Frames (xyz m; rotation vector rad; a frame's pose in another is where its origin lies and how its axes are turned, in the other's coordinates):
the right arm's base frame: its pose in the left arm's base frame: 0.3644 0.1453 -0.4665 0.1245 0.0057 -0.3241
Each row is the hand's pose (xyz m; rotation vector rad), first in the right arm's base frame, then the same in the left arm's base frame.
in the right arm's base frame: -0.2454 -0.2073 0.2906 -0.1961 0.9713 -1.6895
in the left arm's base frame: 0.0617 -0.0075 -0.1970 0.0423 1.1556 -1.9131
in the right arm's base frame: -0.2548 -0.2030 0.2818 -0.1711 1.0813 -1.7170
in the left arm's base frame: 0.0542 0.0006 -0.2049 0.0831 1.2689 -1.9270
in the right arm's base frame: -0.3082 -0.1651 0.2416 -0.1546 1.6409 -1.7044
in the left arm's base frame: 0.0163 0.0581 -0.2389 0.1764 1.8477 -1.8290
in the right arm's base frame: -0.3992 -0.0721 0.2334 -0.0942 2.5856 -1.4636
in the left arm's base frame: -0.0403 0.1755 -0.2334 0.3526 2.7879 -1.3888
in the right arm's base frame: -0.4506 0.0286 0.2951 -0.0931 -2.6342 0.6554
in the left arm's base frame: -0.0579 0.2789 -0.1587 -0.4684 -2.5647 0.3801
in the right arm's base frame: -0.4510 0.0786 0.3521 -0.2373 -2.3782 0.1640
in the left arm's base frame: -0.0432 0.3190 -0.0961 -0.5552 -2.2973 -0.1354
